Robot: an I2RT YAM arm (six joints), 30 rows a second.
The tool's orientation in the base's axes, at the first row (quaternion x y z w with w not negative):
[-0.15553, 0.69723, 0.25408, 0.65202]
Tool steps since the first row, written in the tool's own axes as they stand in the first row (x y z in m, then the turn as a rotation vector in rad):
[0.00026, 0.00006, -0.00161, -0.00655, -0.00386, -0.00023]
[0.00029, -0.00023, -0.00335, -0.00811, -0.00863, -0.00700]
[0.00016, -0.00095, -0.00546, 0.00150, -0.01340, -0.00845]
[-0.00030, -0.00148, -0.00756, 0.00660, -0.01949, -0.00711]
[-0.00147, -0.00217, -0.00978, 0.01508, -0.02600, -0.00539]
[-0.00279, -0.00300, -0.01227, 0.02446, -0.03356, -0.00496]
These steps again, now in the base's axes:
[-0.00140, -0.00082, -0.00021, 0.00259, -0.00405, 0.00589]
[-0.00268, -0.00202, -0.00025, -0.00026, -0.01193, 0.00685]
[-0.00403, -0.00380, -0.00019, 0.00018, -0.01556, -0.00334]
[-0.00543, -0.00546, 0.00023, 0.00411, -0.01924, -0.00933]
[-0.00678, -0.00740, 0.00133, 0.00825, -0.02266, -0.01873]
[-0.00826, -0.00962, 0.00256, 0.01180, -0.02757, -0.02915]

